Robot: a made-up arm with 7 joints.
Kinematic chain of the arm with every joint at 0, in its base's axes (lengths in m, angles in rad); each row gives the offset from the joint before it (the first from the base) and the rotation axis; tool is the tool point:
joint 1: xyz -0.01 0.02 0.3 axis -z
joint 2: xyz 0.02 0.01 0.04 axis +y
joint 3: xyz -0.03 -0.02 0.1 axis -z
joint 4: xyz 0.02 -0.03 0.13 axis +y
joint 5: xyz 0 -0.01 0.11 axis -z
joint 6: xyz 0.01 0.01 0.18 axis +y
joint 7: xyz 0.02 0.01 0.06 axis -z
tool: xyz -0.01 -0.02 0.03
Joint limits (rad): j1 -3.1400..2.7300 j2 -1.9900..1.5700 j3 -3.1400..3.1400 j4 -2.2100..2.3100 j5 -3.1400..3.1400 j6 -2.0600..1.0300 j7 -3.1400..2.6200
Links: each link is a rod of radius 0.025 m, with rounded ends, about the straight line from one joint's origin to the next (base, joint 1, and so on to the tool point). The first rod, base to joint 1, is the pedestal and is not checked.
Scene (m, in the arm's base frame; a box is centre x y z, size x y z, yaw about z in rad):
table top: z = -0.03
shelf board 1: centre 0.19 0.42 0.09 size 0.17 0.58 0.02 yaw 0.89
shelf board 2: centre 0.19 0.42 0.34 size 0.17 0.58 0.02 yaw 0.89
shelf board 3: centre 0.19 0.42 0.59 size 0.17 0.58 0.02 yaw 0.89
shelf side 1: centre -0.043 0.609 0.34 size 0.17 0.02 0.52 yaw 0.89
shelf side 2: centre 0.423 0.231 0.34 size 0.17 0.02 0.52 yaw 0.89
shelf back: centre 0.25 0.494 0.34 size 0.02 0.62 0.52 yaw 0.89
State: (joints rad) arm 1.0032 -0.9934 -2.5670 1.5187 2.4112 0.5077 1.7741
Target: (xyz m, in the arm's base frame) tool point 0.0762 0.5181 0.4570
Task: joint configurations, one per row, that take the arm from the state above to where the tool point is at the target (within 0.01 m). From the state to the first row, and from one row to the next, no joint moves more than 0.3 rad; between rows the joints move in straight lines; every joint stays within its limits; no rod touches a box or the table.
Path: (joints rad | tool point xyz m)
1: 0.8601 -0.8336 -2.5906 1.7505 2.3746 0.5244 1.7771 | -0.0055 0.4435 0.2382
2: 0.7169 -0.6737 -2.6142 1.9822 2.3381 0.5410 1.7801 | -0.0387 0.3944 0.2364
3: 0.7327 -0.3986 -2.6597 2.0192 2.3314 0.5989 1.7846 | -0.0545 0.3979 0.3083
4: 0.7484 -0.1235 -2.7052 2.0561 2.3248 0.6567 1.7892 | -0.0568 0.3893 0.3835
5: 0.7642 0.1516 -2.7507 2.0930 2.3182 0.7146 1.7938 | -0.0457 0.3676 0.4570
6: 0.8477 -0.0755 -2.6672 1.8759 2.3516 0.6710 1.7899 | -0.0128 0.4141 0.4612
7: 0.9312 -0.3026 -2.5838 1.6587 2.3851 0.6275 1.7860 | 0.0223 0.4540 0.4637
8: 1.0147 -0.5296 -2.5003 1.4416 2.4185 0.5840 1.7821 | 0.0536 0.4880 0.4634
9: 1.0982 -0.7567 -2.4169 1.2244 2.4520 0.5404 1.7781 | 0.0762 0.5181 0.4570

